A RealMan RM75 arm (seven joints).
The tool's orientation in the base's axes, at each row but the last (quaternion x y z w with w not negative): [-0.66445 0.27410 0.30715 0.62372]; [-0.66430 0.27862 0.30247 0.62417]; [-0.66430 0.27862 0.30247 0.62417]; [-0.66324 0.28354 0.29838 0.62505]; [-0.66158 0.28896 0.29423 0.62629]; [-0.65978 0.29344 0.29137 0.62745]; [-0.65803 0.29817 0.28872 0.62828]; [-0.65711 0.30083 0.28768 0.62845]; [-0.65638 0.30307 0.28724 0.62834]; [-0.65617 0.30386 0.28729 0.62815]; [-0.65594 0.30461 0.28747 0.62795]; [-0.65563 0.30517 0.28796 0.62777]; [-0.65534 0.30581 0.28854 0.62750]
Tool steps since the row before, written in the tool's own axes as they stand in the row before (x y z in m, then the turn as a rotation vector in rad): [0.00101 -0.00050 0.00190 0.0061 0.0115 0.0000]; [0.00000 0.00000 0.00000 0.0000 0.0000 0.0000]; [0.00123 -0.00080 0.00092 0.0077 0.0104 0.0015]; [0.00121 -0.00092 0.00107 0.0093 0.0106 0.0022]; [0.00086 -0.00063 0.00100 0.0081 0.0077 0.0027]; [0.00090 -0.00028 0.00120 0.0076 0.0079 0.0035]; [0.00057 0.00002 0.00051 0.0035 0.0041 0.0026]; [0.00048 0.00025 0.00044 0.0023 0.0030 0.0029]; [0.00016 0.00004 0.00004 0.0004 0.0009 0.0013]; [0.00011 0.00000 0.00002 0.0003 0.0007 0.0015]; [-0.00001 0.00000 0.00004 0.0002 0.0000 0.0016]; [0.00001 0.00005 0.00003 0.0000 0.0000 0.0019]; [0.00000 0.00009 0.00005 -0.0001 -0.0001 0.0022]
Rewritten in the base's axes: [0.00092 0.00195 -0.00049 -0.0046 -0.0007 -0.0122]; [0.00000 0.00000 0.00000 0.0000 0.0000 0.0000]; [0.00136 0.00098 -0.00043 -0.0028 0.0009 -0.0127]; [0.00144 0.00112 -0.00034 -0.0019 0.0016 -0.0141]; [0.00101 0.00102 -0.00027 -0.0005 0.0022 -0.0113]; [0.00078 0.00119 -0.00054 -0.0010 0.0030 -0.0111]; [0.00036 0.00049 -0.00047 -0.0008 0.0024 -0.0054]; [0.00012 0.00042 -0.00055 -0.0008 0.0027 -0.0038]; [0.00007 0.00003 -0.00015 -0.0004 0.0013 -0.0009]; [0.00007 0.00002 -0.00008 -0.0003 0.0015 -0.0008]; [-0.00001 0.00004 0.00001 0.0001 0.0016 -0.0002]; [-0.00003 0.00003 -0.00004 0.0000 0.0019 -0.0001]; [-0.00007 0.00005 -0.00006 0.0000 0.0022 0.0000]
